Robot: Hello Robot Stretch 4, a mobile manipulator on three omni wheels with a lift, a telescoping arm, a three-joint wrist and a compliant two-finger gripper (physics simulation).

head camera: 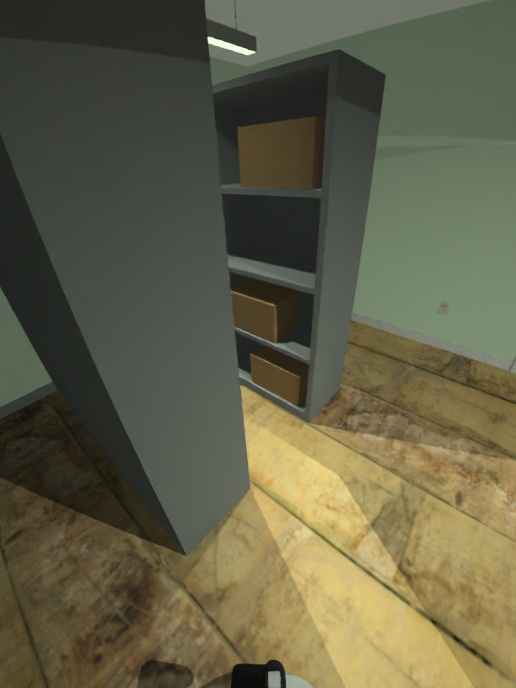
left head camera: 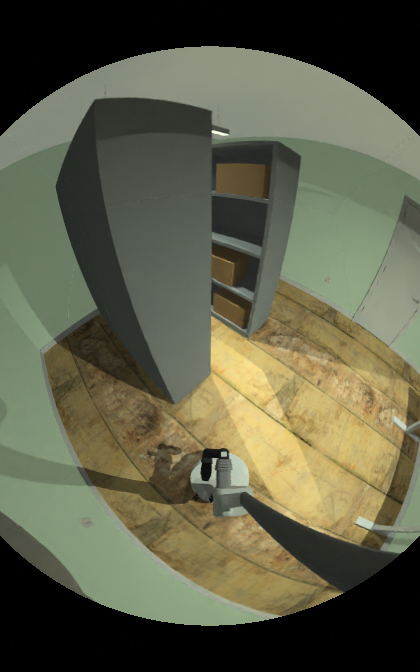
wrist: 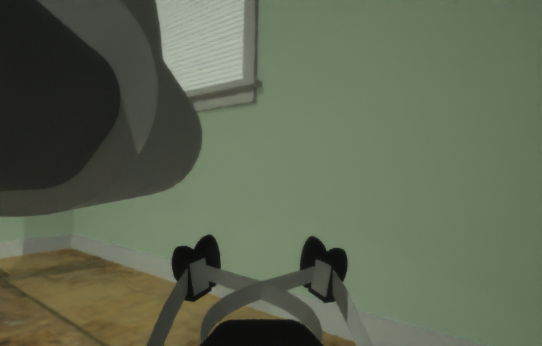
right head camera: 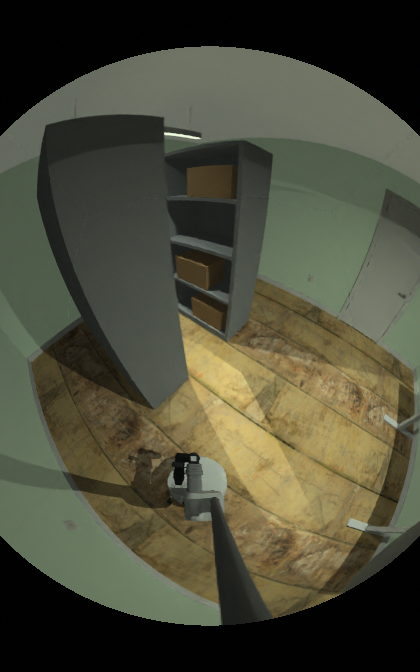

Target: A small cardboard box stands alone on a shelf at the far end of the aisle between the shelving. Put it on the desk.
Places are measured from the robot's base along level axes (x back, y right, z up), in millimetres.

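Pixels of known places: gripper, fingertip midpoint: (wrist: 260,255).
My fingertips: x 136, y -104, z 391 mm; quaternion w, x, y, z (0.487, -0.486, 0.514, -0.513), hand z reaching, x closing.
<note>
Ahead of a thing's pixels: the offset from my fingertips to its top centre. "*": to the spot under its first point.
The small cardboard box cannot be told apart in these views. Larger-looking brown boxes stand in the far shelving unit (head camera: 347,222) (left head camera: 279,235) (right head camera: 250,240): a top one (head camera: 280,154) (left head camera: 242,180) (right head camera: 211,181), a lower one (head camera: 255,312) (left head camera: 225,267) (right head camera: 192,271) and a bottom one @(dy +300, dx -1891, dz -72 mm) (head camera: 274,376) (left head camera: 230,308) (right head camera: 207,312). The near shelving unit (head camera: 138,250) (left head camera: 155,225) (right head camera: 110,225) shows its blank side and hides the aisle's depth. The desk's top does not show. My gripper (wrist: 260,255) is open and empty, in front of a green wall in the wrist view.
White feet on bars (left head camera: 365,523) (right head camera: 357,525), perhaps the desk's, stand on the floor at the lower right. A door (left head camera: 387,280) (right head camera: 376,270) is in the right wall. The near unit's floor corner is ahead and slightly left. A window @(* dy +156, dx +1162, dz +608 mm) (wrist: 210,45) shows in the wrist view.
</note>
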